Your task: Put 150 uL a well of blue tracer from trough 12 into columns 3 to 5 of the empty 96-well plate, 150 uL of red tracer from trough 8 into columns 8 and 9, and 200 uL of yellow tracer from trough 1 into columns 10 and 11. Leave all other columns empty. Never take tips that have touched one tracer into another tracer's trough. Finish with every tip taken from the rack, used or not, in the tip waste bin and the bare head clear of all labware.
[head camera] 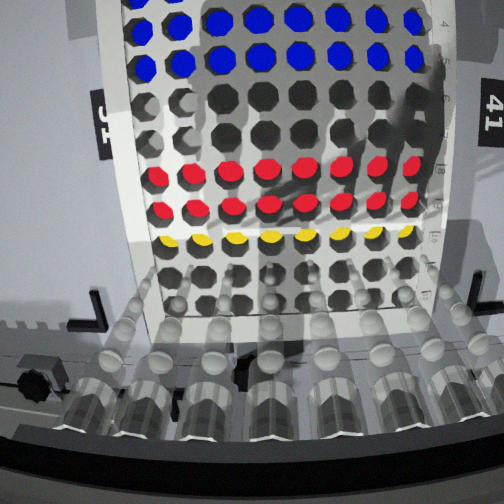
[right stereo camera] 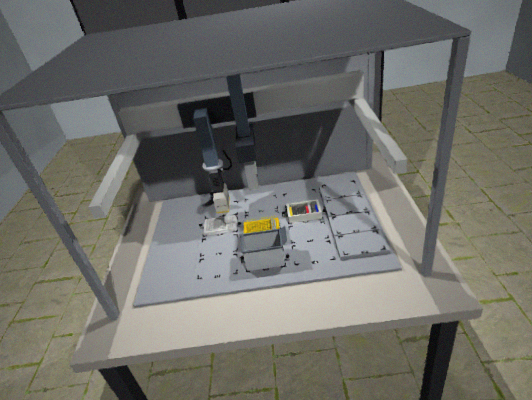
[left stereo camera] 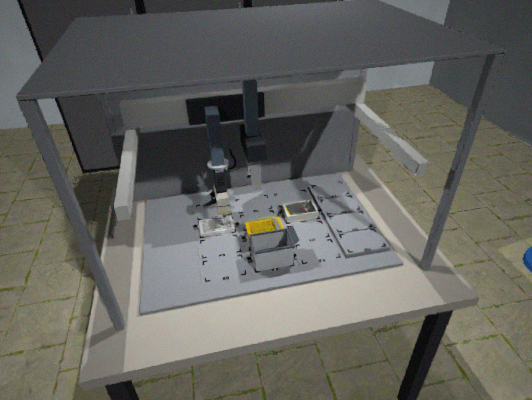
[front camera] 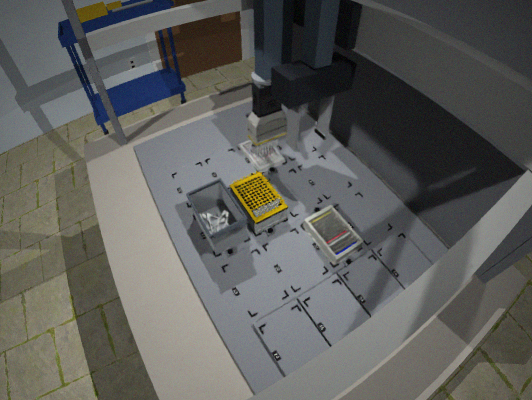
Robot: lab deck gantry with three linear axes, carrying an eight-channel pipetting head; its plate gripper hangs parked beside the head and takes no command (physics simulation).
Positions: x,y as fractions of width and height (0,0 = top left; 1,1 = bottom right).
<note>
I see a dark back panel (front camera: 0.84,0.43).
The dark back panel is seen too in the right stereo camera view (right stereo camera: 0.61,0.35) and in the left stereo camera view (left stereo camera: 0.57,0.36).
</note>
